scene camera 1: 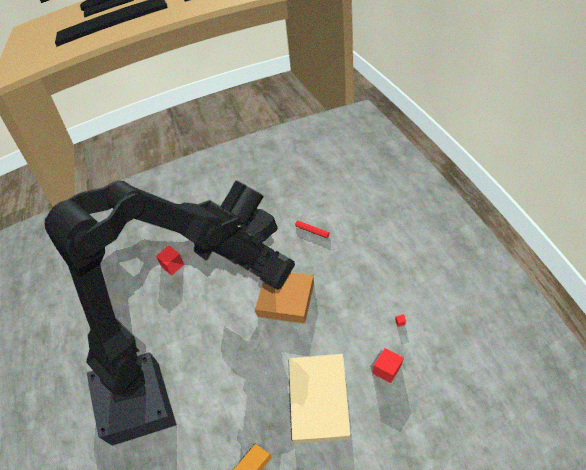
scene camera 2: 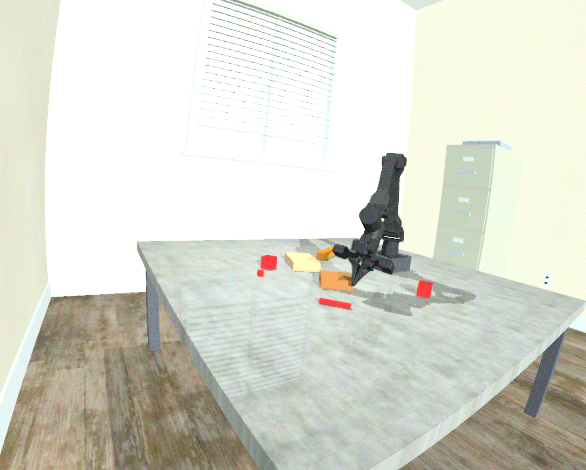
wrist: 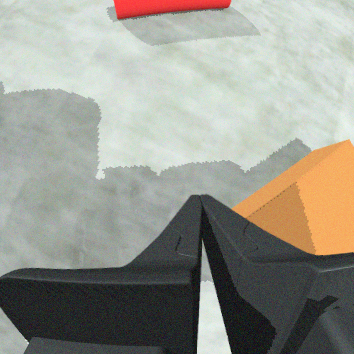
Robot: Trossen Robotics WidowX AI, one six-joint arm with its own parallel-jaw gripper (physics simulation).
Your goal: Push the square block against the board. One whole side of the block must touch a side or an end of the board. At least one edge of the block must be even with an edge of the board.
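Seen in the pictures: gripper, between the fingertips: (scene camera 2: 352, 285) (wrist: 198, 202); arm's base, origin of its link: (scene camera 1: 127, 383) (scene camera 2: 389, 255).
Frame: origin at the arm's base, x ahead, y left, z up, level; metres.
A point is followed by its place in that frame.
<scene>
The square block (scene camera 1: 287, 300) @[x 0.342, y 0.085, z -0.027 m] (scene camera 2: 334, 281) @[x 0.377, y 0.143, z -0.032 m] (wrist: 327, 215) @[x 0.364, y 0.121, z -0.027 m] is orange-brown and lies flat on the table. The board (scene camera 1: 320, 400) @[x 0.328, y -0.135, z -0.027 m] (scene camera 2: 302, 262) @[x 0.365, y -0.060, z -0.027 m] is pale yellow and lies flat, apart from the block, with a strip of table between them. In scene camera 1 the block is above the board and a little to its left, and slightly turned relative to it. My gripper (scene camera 1: 277, 281) (scene camera 2: 354, 284) @[x 0.341, y 0.183, z -0.036 m] (wrist: 198, 202) @[x 0.341, y 0.183, z -0.036 m] is shut and empty, its tips low at the block's upper-left part in scene camera 1. The right finger hides part of the block in the wrist view. Whether they touch I cannot tell.
A red rod (scene camera 1: 312, 229) @[x 0.456, y 0.251, z -0.044 m] (scene camera 2: 335, 303) @[x 0.460, y 0.262, z -0.047 m] (wrist: 172, 7) @[x 0.451, y 0.253, z -0.049 m] lies beyond the block. One red cube (scene camera 1: 170, 261) @[x 0.135, y 0.267, z -0.018 m] (scene camera 2: 424, 289) @[x 0.149, y 0.298, z -0.032 m] is near the arm; another red cube (scene camera 1: 388, 365) @[x 0.462, y -0.123, z -0.016 m] (scene camera 2: 269, 262) @[x 0.475, y -0.094, z -0.031 m] and a tiny one (scene camera 1: 400, 320) @[x 0.530, y -0.037, z -0.040 m] (scene camera 2: 260, 273) @[x 0.537, y -0.026, z -0.047 m] are right of the board. An orange bar (scene camera 1: 254, 457) @[x 0.187, y -0.196, z -0.025 m] (scene camera 2: 325, 253) @[x 0.179, y -0.185, z -0.029 m] lies near the board.
</scene>
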